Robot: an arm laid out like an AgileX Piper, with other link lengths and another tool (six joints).
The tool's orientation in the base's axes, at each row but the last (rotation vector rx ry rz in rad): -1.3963 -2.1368 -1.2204; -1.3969 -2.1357 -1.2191; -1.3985 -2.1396 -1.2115; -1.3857 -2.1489 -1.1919; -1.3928 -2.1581 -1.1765
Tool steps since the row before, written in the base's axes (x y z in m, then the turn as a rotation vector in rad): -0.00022 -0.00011 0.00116 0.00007 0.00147 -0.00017; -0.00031 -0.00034 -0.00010 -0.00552 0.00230 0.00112; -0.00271 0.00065 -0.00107 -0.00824 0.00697 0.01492; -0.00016 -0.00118 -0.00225 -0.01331 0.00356 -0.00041; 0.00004 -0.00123 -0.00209 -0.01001 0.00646 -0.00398
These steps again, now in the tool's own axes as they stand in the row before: 0.00079 0.00035 -0.00081 0.00073 0.00022 0.00127; -0.00012 -0.00037 -0.00027 0.00472 -0.00384 0.00014; 0.00098 -0.00274 0.00066 0.01772 0.00121 -0.00487; -0.00208 -0.00142 0.00040 0.00823 -0.01102 0.00084; -0.00210 -0.00117 0.00033 0.00614 -0.00930 0.00581
